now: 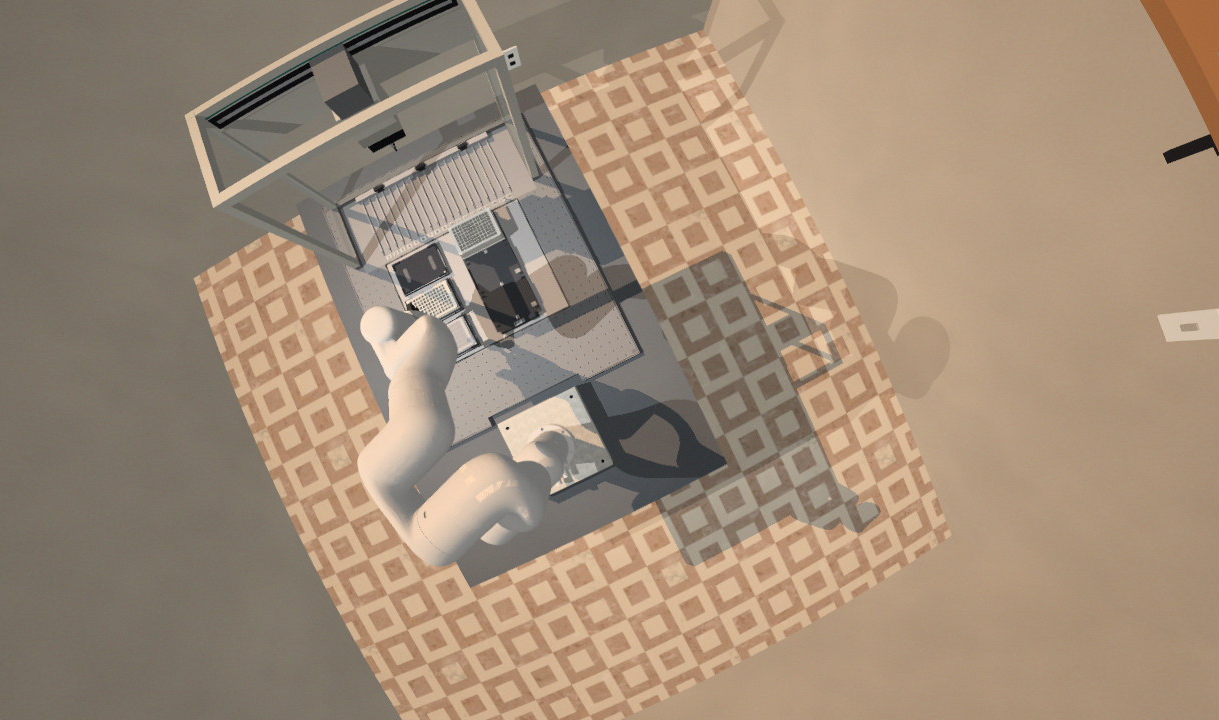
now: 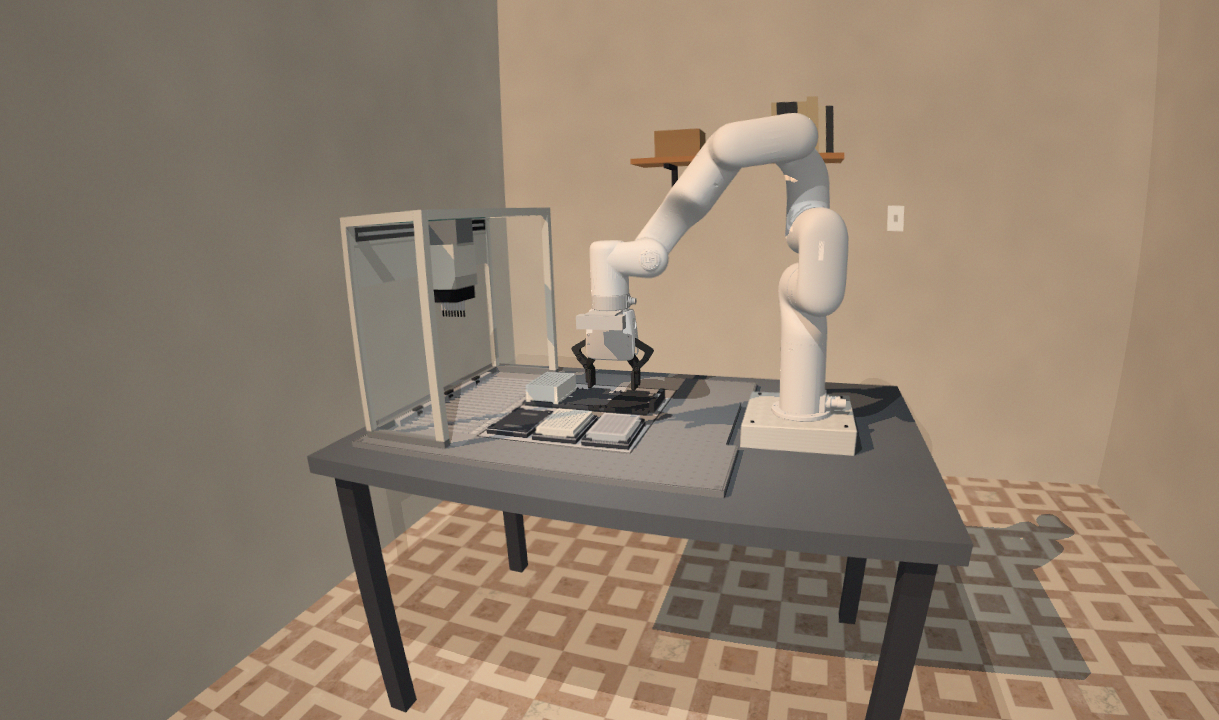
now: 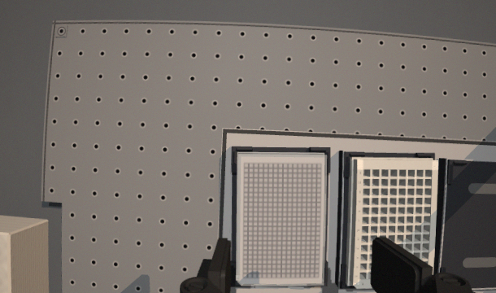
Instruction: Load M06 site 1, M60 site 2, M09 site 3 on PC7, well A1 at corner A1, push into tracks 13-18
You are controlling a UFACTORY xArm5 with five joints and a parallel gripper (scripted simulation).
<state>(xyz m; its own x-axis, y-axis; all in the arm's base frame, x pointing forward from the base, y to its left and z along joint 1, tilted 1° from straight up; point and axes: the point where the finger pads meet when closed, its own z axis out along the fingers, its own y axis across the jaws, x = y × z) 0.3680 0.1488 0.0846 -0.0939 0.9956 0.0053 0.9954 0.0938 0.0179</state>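
My gripper is now 11 cm above the plate nest S1. From my hand the other things lie so: plate carrier PC7: 13 cm ahead, 19 cm to the right, 10 cm below; white plate: 11 cm ahead, 1 cm to the left, 10 cm below; plate nest S3: 22 cm ahead, 1 cm to the left, 11 cm below.
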